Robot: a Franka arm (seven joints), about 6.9 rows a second.
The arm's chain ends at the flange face. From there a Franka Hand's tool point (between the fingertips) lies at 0.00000 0.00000 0.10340 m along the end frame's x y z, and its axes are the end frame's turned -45 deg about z.
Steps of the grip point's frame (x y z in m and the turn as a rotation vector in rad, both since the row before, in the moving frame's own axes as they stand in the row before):
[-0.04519, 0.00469, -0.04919, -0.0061, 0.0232, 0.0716]
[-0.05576, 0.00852, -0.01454, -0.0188, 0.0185, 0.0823]
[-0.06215, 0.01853, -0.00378, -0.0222, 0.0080, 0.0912]
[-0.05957, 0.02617, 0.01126, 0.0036, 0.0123, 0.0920]
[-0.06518, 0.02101, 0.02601, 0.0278, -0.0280, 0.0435]
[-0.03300, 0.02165, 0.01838, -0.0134, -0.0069, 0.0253]
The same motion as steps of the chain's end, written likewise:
[-0.03082, 0.03644, -0.04916, 0.0121, 0.0207, 0.0716]
[-0.03613, 0.04532, -0.01450, -0.0002, 0.0264, 0.0823]
[-0.03300, 0.05591, -0.00375, -0.0100, 0.0214, 0.0912]
[-0.02431, 0.06176, 0.01127, 0.0112, 0.0062, 0.0920]
[-0.02716, 0.06102, 0.02609, -0.0001, -0.0395, 0.0435]
[-0.00848, 0.03715, 0.01839, -0.0144, 0.0046, 0.0253]

